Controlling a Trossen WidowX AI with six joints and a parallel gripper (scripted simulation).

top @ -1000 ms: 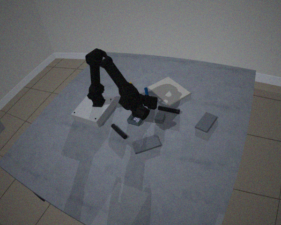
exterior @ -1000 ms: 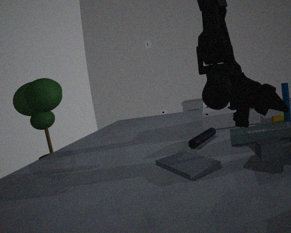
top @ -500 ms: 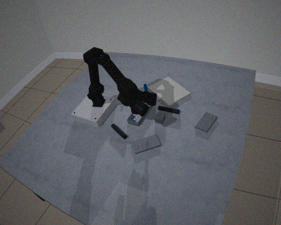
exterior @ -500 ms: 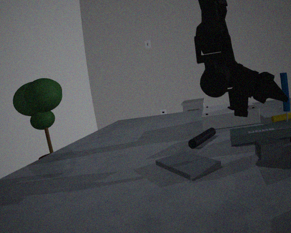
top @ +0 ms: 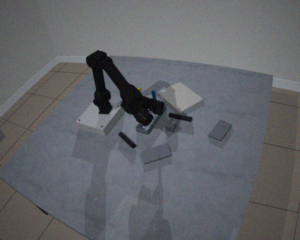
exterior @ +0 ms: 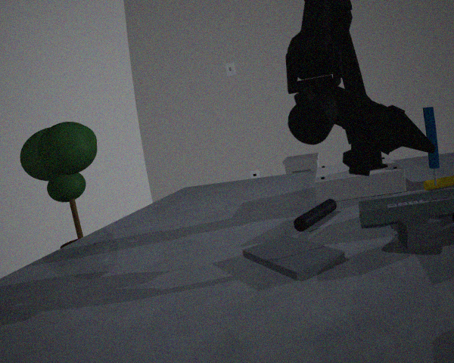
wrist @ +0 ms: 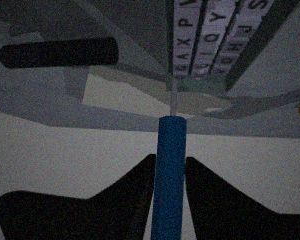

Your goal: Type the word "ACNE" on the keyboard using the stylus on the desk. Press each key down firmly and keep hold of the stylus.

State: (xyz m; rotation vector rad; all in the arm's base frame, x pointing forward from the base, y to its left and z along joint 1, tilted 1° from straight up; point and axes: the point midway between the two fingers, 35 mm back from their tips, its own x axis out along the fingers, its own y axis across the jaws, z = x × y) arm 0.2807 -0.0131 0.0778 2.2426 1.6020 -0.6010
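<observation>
The grey block lies 90 mm below my gripper tip, 80 mm to the right of it and 80 mm ahead of it. Also, from my gripper tip: stylus (10 mm below); then stylus tip (50 mm below); then white slab (170 mm to the left, 100 mm below, 80 mm ahead).
</observation>
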